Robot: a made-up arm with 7 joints. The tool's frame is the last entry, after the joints. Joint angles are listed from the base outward. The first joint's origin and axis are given. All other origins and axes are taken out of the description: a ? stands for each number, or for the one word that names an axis. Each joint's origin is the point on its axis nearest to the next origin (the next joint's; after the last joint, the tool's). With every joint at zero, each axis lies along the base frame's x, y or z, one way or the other. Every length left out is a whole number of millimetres.
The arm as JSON. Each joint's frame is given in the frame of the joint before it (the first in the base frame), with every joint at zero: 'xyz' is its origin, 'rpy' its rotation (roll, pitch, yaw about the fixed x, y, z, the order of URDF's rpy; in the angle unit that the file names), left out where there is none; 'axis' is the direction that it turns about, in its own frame. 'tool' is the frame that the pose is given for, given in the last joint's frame.
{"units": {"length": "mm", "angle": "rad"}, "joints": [
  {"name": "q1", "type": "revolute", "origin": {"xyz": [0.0, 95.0, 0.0]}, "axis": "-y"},
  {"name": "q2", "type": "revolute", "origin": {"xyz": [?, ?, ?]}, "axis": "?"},
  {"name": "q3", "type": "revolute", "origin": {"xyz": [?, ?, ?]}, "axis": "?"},
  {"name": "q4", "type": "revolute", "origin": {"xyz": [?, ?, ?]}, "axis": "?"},
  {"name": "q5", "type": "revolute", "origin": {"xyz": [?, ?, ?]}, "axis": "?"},
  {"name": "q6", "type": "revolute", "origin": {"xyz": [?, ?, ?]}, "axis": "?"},
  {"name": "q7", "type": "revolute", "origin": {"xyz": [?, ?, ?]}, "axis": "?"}
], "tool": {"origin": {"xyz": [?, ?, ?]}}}
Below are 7 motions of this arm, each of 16 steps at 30 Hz.
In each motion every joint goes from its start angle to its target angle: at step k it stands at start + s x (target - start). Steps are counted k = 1, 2, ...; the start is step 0. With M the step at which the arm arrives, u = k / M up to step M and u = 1 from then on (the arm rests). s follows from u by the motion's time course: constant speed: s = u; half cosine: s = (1 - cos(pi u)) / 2; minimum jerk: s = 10 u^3 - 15 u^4 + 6 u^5.
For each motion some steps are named. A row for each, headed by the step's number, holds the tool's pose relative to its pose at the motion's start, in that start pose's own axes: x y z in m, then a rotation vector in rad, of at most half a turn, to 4 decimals.
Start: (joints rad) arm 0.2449 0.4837 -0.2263 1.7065 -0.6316 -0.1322 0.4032
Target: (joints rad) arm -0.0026 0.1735 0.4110 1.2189 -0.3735 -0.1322 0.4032
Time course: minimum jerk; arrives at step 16
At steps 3, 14, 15, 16:
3: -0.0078 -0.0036 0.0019 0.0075 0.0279 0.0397
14: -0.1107 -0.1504 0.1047 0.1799 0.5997 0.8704
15: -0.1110 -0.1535 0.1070 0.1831 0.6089 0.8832
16: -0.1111 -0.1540 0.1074 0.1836 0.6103 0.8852

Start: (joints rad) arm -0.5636 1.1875 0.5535 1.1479 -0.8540 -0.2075 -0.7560
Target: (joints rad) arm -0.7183 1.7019 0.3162 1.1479 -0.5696 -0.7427 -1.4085
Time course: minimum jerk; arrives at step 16
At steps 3, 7, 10, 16:
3: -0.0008 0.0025 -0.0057 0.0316 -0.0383 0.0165
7: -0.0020 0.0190 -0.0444 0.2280 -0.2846 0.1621
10: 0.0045 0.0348 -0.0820 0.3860 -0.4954 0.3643
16: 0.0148 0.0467 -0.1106 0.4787 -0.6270 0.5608

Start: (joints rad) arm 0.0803 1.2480 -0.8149 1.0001 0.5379 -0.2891 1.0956
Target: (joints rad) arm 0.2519 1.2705 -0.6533 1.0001 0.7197 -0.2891 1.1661
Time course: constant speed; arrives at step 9
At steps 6, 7, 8, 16:
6: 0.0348 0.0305 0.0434 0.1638 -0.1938 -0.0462
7: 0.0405 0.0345 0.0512 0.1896 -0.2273 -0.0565
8: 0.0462 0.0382 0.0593 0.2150 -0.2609 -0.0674
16: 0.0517 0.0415 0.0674 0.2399 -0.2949 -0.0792

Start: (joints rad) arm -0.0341 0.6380 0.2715 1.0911 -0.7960 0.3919 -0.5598
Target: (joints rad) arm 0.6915 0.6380 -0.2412 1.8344 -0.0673 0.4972 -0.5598
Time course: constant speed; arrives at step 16
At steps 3, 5, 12, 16:
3: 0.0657 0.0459 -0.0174 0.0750 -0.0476 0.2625
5: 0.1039 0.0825 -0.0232 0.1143 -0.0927 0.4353
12: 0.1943 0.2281 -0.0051 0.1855 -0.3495 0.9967
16: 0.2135 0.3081 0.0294 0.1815 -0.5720 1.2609

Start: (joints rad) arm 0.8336 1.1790 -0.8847 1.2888 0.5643 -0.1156 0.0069
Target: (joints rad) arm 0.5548 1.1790 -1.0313 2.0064 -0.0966 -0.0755 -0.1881
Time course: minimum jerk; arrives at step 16
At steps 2, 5, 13, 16:
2: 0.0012 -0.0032 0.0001 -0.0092 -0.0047 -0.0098
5: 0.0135 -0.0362 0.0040 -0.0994 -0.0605 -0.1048
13: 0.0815 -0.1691 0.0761 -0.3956 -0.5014 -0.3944
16: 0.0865 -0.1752 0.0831 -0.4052 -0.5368 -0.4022

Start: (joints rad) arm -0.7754 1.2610 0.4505 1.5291 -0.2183 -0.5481 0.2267
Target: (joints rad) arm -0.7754 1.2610 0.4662 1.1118 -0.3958 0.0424 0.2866
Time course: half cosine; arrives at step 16
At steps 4, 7, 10, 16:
4: -0.0134 -0.0048 0.0079 -0.0316 0.1465 0.0171
7: -0.0355 -0.0137 0.0236 -0.0863 0.4020 0.0471
10: -0.0580 -0.0243 0.0440 -0.1472 0.6896 0.0804
16: -0.0789 -0.0361 0.0687 -0.2110 0.9959 0.1139

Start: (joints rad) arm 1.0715 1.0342 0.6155 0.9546 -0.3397 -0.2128 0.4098
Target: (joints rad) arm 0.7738 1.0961 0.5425 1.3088 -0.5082 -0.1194 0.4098
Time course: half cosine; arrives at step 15
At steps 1, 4, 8, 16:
1: 0.0007 0.0000 0.0001 -0.0020 -0.0003 -0.0054
4: 0.0104 -0.0002 0.0014 -0.0309 -0.0054 -0.0810
8: 0.0361 -0.0060 0.0050 -0.1033 -0.0273 -0.2654
16: 0.0666 -0.0219 0.0114 -0.1859 -0.0706 -0.4679

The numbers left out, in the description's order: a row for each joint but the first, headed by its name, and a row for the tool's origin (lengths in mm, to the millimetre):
q2: xyz 0.0 0.0 0.0, axis +x
q3: xyz 0.0 0.0 -266.0, axis +z
q4: xyz 0.0 0.0 0.0, axis -y
q5: xyz 0.0 0.0 -267.0, axis +z
q6: xyz 0.0 0.0 0.0, axis +y
q7: xyz 0.0 0.0 0.0, axis -x
tool: xyz 0.0 0.0 0.0

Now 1 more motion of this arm.
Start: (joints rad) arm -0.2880 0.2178 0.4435 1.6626 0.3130 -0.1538 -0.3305
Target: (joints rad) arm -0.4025 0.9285 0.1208 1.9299 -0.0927 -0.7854 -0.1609
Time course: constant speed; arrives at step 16
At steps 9, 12, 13, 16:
9: 0.0644 -0.0098 -0.0257 -0.5812 -0.6254 -0.2936
12: 0.0810 -0.0167 -0.0262 -0.8147 -0.8033 -0.3657
13: 0.0860 -0.0191 -0.0256 -0.8966 -0.8586 -0.3861
16: 0.0990 -0.0261 -0.0217 -1.1533 -1.0116 -0.4348

